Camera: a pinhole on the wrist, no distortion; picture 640 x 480 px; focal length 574.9 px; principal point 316.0 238.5 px. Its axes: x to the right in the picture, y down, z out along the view. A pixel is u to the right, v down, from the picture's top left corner.
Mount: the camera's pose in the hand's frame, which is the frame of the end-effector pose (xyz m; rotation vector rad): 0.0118 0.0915 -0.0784 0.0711 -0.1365 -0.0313
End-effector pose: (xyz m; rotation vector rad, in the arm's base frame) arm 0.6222 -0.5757 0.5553 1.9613 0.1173 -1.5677
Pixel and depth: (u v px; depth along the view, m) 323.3 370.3 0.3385
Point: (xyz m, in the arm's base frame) 0.4530 -0.8184 0.6124
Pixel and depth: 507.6 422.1 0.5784
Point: 0.3043 -1.0709 0.4756
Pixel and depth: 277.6 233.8 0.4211
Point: 0.3420 -0.7725 0.6116
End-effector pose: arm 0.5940 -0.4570 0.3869 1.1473 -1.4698 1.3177
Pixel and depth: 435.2 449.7 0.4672
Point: 0.3589 -0.8612 0.3383
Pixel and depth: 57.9 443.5 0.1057
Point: 0.4853 -0.4706 0.3086
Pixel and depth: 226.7 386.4 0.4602
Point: 0.4438 -0.8130 0.1911
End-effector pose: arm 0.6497 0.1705 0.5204 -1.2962 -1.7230 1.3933
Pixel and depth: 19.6 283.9 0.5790
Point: 0.4224 -0.3438 0.3328
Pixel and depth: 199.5 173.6 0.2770
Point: 0.5334 0.0208 0.4358
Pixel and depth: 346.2 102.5 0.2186
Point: 0.5431 0.1092 0.4581
